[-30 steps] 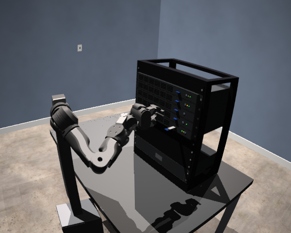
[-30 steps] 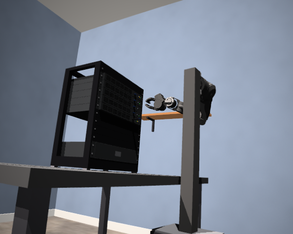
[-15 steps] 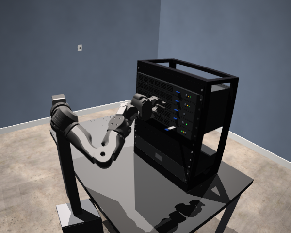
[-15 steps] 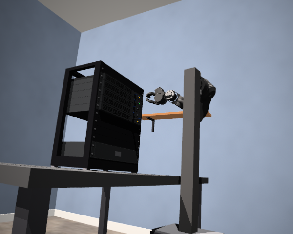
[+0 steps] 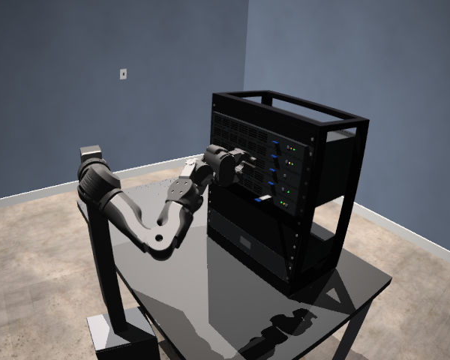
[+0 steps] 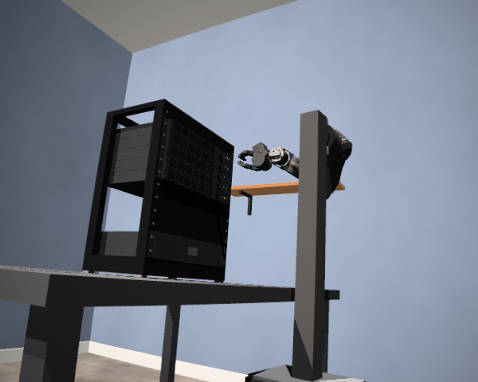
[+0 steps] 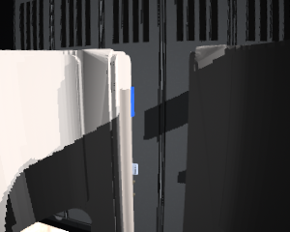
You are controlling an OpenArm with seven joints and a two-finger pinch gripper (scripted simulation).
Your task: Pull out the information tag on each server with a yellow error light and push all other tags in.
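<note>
Right now my hand is 14 cm short of the blue information tag and 2 cm to the right of it. Also, from my hand: base plate 72 cm below, 41 cm behind, 19 cm to the left.
</note>
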